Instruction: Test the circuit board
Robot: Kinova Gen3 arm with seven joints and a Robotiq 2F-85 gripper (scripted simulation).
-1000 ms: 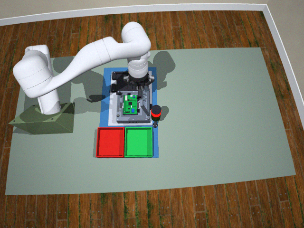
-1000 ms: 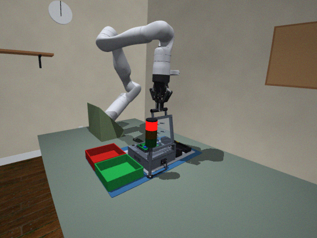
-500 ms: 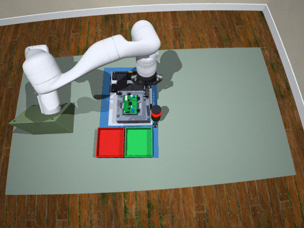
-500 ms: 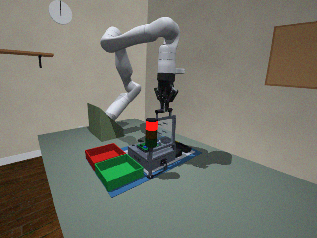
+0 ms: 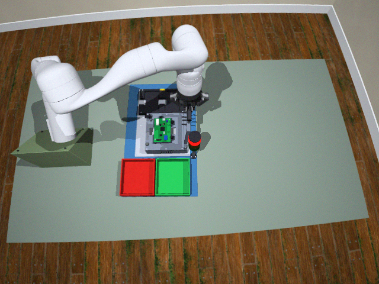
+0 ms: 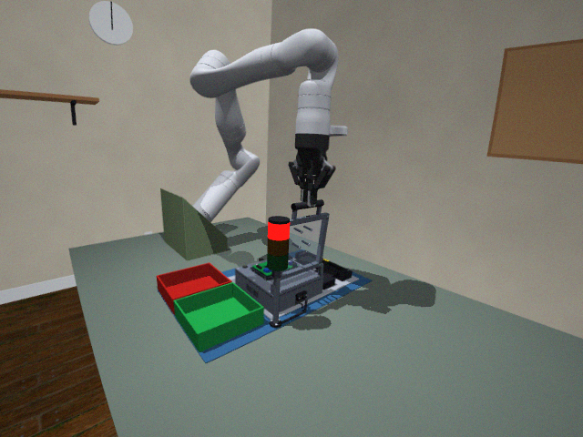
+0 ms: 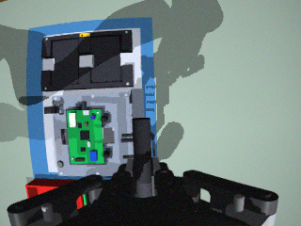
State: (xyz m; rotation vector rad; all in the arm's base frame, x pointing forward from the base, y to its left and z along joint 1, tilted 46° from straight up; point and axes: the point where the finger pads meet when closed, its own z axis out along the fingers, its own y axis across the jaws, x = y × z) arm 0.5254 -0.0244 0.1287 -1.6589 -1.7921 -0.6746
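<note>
My hand is 220 mm above the green circuit board and 120 mm past it. Round my hand: nest (220 mm below, 110 mm behind); then black latch hook (200 mm below, 180 mm behind, 50 mm to the left); then clear lid (100 mm below, 10 mm behind).
</note>
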